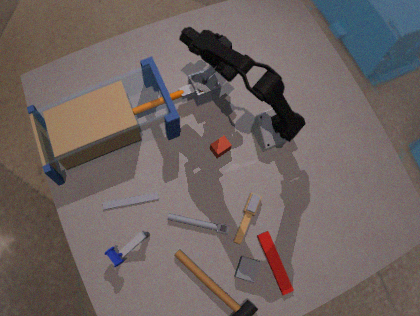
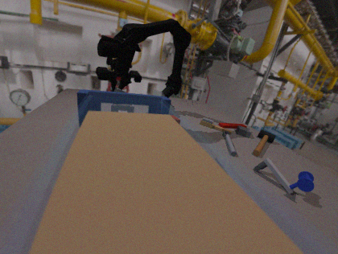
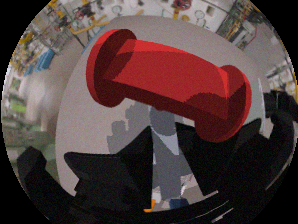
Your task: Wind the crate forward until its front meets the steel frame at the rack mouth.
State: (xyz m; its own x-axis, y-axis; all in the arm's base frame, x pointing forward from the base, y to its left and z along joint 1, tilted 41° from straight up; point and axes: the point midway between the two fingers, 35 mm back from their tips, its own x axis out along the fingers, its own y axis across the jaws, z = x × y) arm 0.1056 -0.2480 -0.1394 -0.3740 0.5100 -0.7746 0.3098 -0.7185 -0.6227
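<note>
The red knob is 5 cm above my gripper tip, 2 cm behind it and 1 cm to the right of it. Round my gripper tip: blue steel frame: 23 cm ahead, 2 cm to the left, 1 cm below; red-knobbed crank: 2 cm above, 1 cm ahead; grey winch: 9 cm below, 6 cm ahead, 2 cm to the left.
</note>
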